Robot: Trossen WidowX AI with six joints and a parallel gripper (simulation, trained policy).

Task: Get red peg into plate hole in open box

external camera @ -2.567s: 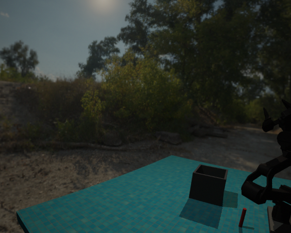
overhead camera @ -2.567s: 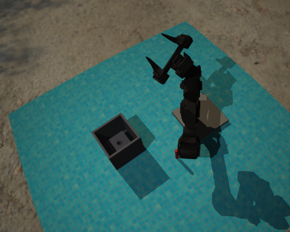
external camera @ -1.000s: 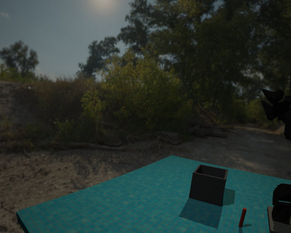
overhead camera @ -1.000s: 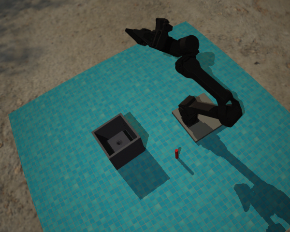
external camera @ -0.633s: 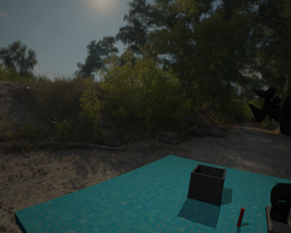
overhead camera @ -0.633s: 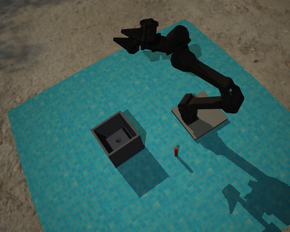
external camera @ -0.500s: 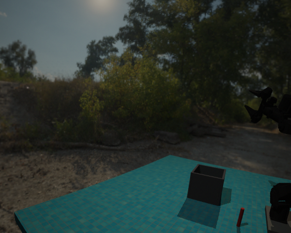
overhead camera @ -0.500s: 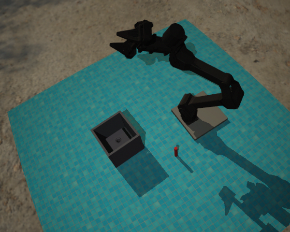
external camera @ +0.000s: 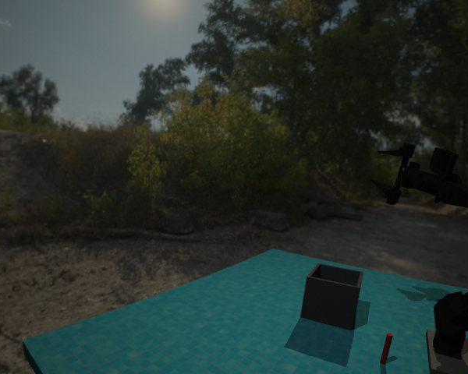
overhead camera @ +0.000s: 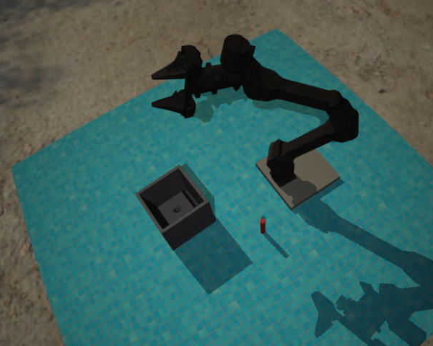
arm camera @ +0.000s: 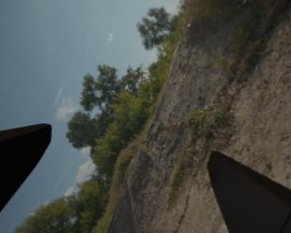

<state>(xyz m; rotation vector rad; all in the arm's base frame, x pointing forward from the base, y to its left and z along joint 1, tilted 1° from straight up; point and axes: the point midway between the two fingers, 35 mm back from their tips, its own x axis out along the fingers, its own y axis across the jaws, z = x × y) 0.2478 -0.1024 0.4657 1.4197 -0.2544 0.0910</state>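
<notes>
The red peg is 130 mm behind my gripper tip, 220 mm to the left of it and 450 mm below it. From my gripper tip the other things lie so: plate 70 mm ahead, 50 mm to the left, 450 mm below.
</notes>
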